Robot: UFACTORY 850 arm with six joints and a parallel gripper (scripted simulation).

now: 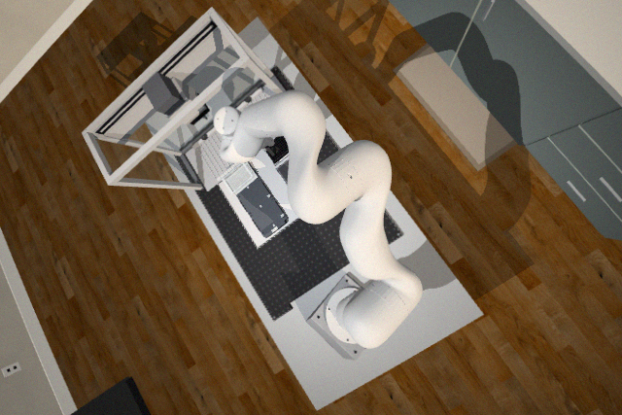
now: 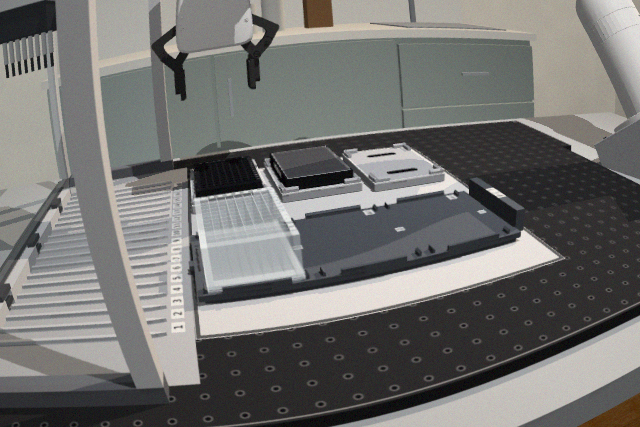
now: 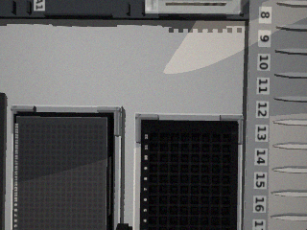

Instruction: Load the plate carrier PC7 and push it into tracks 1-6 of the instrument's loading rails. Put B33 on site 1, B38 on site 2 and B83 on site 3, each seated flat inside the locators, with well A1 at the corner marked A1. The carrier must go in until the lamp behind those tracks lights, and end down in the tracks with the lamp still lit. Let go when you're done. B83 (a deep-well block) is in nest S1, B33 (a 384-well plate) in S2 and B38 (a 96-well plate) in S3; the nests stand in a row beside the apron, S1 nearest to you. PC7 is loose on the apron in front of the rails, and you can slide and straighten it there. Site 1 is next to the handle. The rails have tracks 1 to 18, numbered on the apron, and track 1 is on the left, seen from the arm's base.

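My gripper is now 120 mm above the black welled plate. The rest, counted from my hand: perforated dark deck: 120 mm behind, 140 mm to the left, 140 mm below; then grey nest S1: 220 mm behind, 20 mm to the left, 140 mm below; then clear deep-well block B83: 220 mm to the left, 110 mm below.
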